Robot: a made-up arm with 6 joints. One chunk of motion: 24 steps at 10 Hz.
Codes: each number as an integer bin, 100 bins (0 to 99) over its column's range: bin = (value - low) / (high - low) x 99, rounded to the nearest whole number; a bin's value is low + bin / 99 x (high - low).
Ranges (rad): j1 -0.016..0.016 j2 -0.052..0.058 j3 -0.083..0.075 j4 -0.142..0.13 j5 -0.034..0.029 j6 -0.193..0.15
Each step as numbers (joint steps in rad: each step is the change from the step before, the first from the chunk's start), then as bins.
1 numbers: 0.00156 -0.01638 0.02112 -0.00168 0.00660 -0.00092
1 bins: 54 32 65 51 64 55
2 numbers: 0.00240 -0.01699 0.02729 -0.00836 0.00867 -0.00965
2 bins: 57 32 69 49 67 53
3 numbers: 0.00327 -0.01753 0.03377 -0.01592 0.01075 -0.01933
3 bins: 60 31 73 46 70 50
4 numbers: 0.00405 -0.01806 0.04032 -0.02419 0.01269 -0.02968
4 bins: 62 31 77 43 73 47
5 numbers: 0.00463 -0.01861 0.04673 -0.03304 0.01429 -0.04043
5 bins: 64 30 81 40 76 44
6 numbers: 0.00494 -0.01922 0.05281 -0.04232 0.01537 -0.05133
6 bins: 65 30 85 36 78 41
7 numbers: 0.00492 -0.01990 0.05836 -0.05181 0.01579 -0.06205
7 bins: 65 29 89 33 78 38
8 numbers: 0.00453 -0.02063 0.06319 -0.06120 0.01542 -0.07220
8 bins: 64 28 92 29 78 35
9 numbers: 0.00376 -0.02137 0.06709 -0.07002 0.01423 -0.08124
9 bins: 61 28 94 26 76 32
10 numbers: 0.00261 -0.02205 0.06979 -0.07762 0.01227 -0.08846
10 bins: 58 27 96 23 73 30
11 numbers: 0.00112 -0.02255 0.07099 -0.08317 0.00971 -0.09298
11 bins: 53 27 96 21 69 29
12 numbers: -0.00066 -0.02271 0.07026 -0.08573 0.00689 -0.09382
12 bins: 47 26 96 20 64 29
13 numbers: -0.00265 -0.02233 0.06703 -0.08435 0.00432 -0.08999
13 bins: 41 27 94 21 60 30
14 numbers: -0.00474 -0.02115 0.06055 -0.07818 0.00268 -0.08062
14 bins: 35 28 90 23 58 32
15 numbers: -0.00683 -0.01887 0.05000 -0.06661 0.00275 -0.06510
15 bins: 28 30 83 27 58 37
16 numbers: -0.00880 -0.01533 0.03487 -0.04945 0.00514 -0.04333
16 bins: 22 33 74 34 62 43
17 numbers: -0.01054 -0.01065 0.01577 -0.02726 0.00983 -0.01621
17 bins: 17 37 62 42 69 51
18 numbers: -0.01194 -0.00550 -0.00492 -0.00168 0.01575 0.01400
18 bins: 13 42 49 51 78 60
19 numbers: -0.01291 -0.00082 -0.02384 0.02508 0.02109 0.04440
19 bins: 10 46 37 61 87 69
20 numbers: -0.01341 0.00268 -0.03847 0.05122 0.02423 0.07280
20 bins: 8 49 28 70 92 77
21 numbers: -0.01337 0.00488 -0.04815 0.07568 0.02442 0.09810
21 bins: 8 51 22 79 92 84
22 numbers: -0.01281 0.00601 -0.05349 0.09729 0.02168 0.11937
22 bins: 10 52 18 87 87 90
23 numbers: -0.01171 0.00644 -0.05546 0.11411 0.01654 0.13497
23 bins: 13 53 17 93 79 95
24 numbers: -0.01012 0.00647 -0.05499 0.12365 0.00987 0.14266
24 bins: 18 53 18 97 69 97
